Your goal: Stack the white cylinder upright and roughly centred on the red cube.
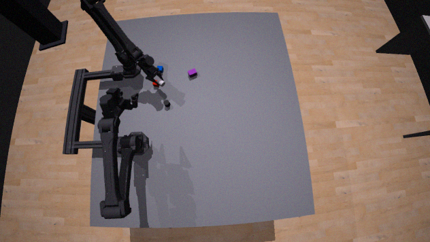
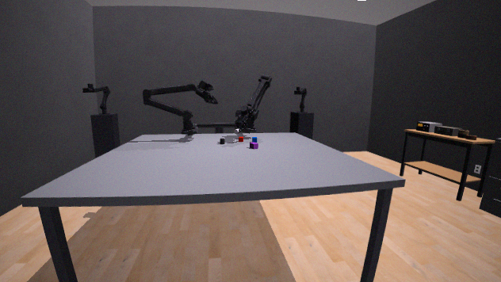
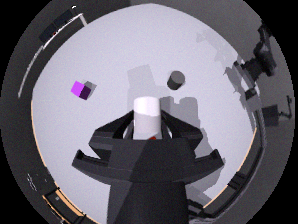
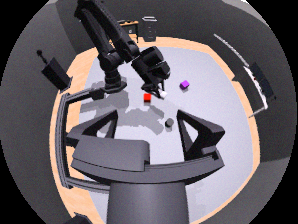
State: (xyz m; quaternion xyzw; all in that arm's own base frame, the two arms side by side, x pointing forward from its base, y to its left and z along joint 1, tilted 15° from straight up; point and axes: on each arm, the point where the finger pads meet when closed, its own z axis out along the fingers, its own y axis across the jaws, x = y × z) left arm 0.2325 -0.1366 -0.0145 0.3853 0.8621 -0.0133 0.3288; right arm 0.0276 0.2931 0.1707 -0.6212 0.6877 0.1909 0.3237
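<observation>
Now: left hand 50 mm past the red cube, 50 mm to the right of it and 80 mm above it. Round my left hand: white cylinder: right at my left hand; dark cylinder: 10 mm ahead, 130 mm to the right, 80 mm below; blue cube: 10 mm behind, 160 mm to the left, 80 mm below.
</observation>
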